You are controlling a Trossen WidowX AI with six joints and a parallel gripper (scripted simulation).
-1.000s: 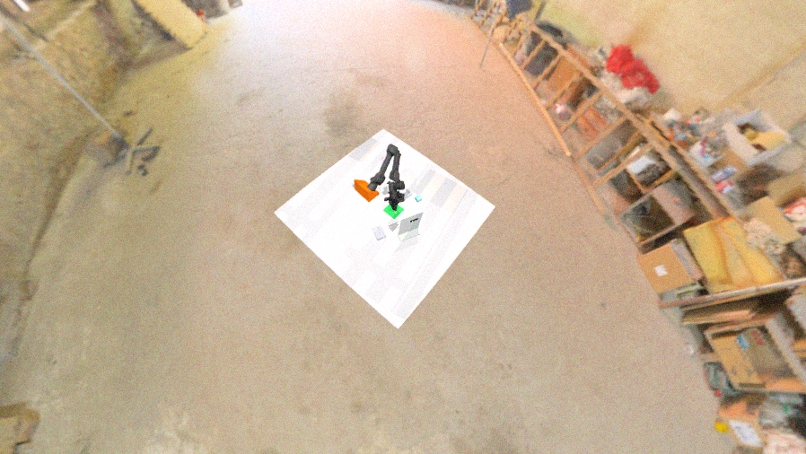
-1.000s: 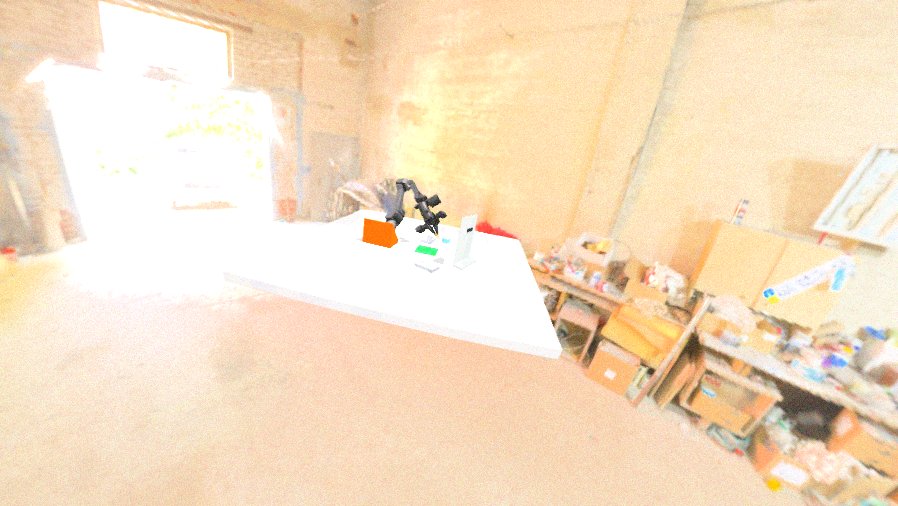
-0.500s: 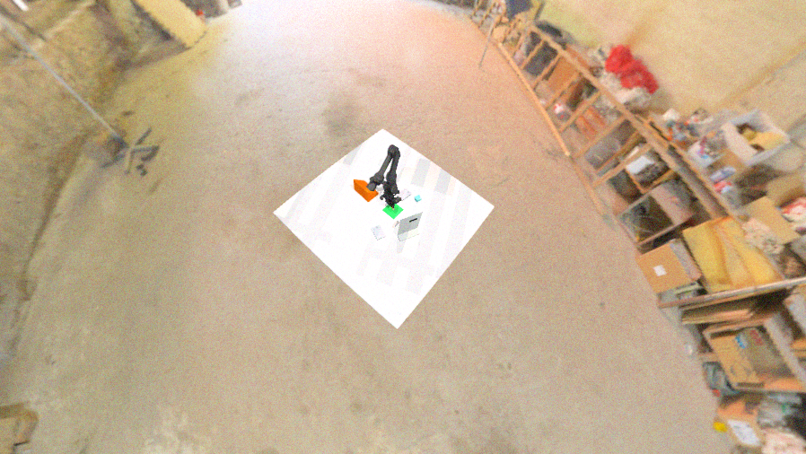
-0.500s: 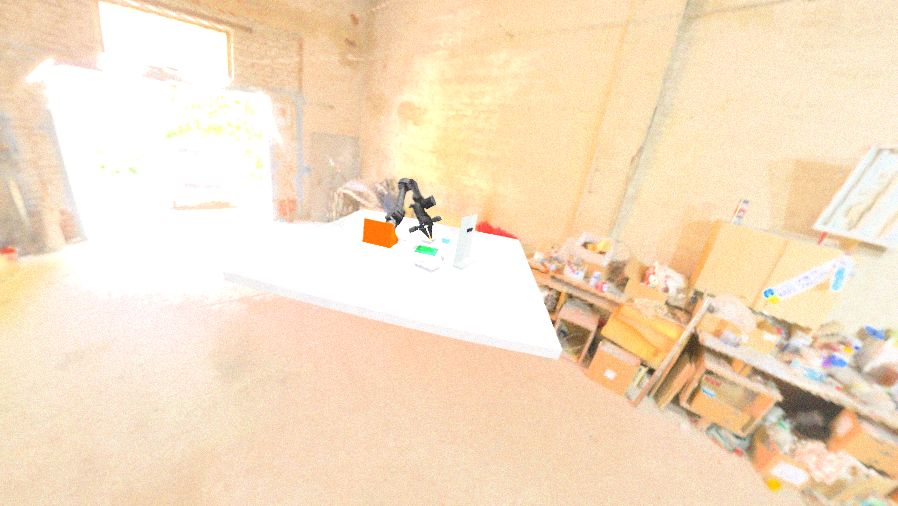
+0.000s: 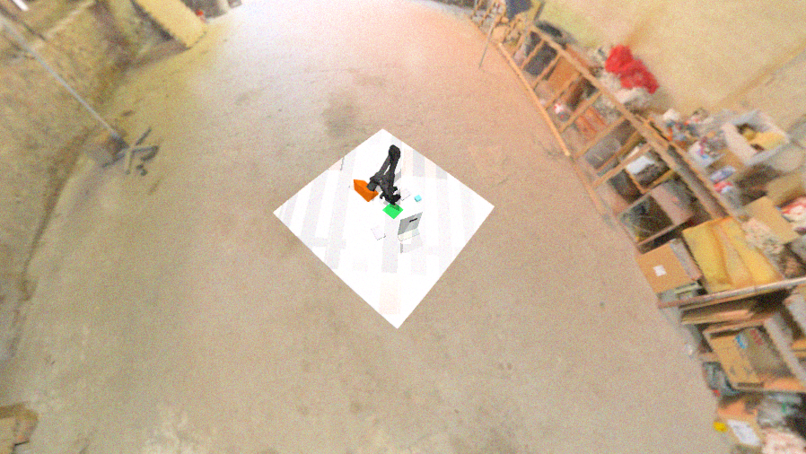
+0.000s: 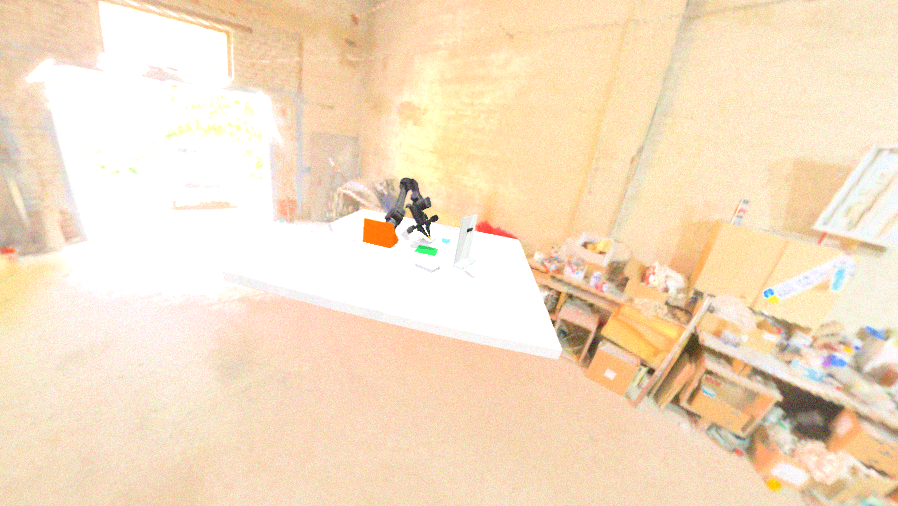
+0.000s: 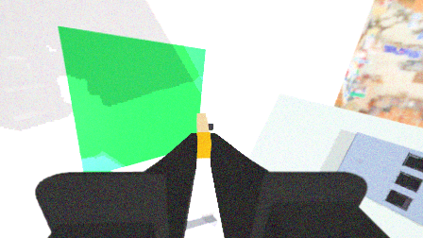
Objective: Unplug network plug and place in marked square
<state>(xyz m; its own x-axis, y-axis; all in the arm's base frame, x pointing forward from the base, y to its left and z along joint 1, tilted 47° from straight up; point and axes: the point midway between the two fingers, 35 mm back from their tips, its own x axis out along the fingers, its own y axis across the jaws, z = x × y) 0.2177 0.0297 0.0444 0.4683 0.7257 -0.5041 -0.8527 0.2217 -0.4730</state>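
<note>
The green marked square lies 8 cm below my gripper tip. The rest, counted from my gripper tip: network plug (right at my gripper tip); then small cyan object (4 cm ahead, 22 cm to the left, 7 cm below); then white panel (22 cm ahead, 3 cm to the right, 4 cm above).
</note>
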